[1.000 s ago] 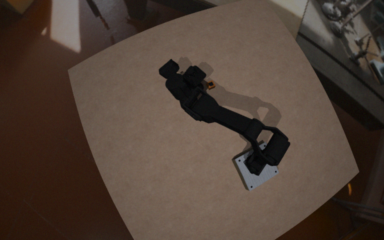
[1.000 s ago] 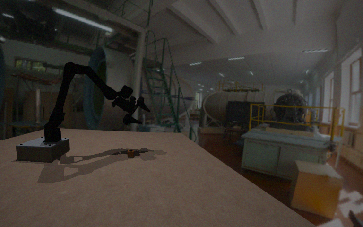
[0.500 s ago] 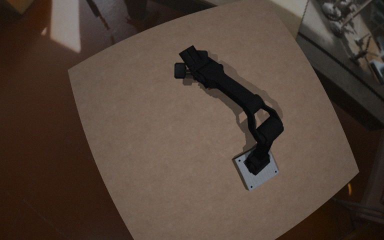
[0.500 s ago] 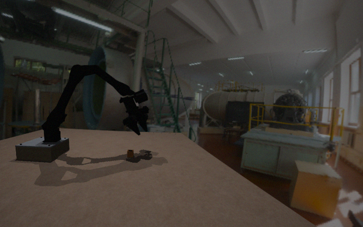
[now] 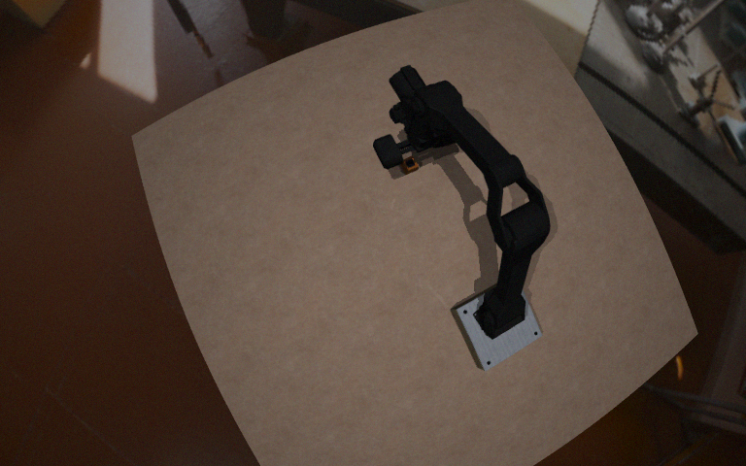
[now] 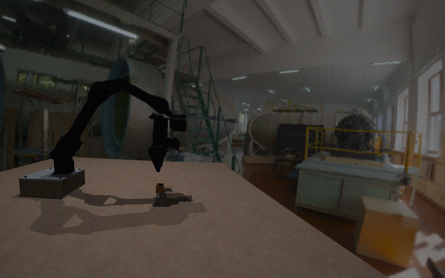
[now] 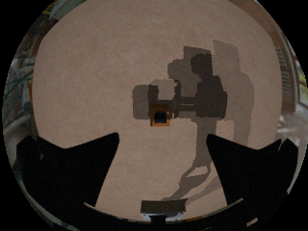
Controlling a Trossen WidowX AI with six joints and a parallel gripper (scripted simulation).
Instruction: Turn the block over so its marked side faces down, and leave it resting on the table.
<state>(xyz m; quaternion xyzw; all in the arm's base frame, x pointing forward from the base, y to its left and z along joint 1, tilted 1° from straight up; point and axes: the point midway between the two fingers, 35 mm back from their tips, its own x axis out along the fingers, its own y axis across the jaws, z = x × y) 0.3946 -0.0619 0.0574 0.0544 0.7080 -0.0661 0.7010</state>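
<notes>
The orange block lies 7 cm below my gripper tip.
</notes>
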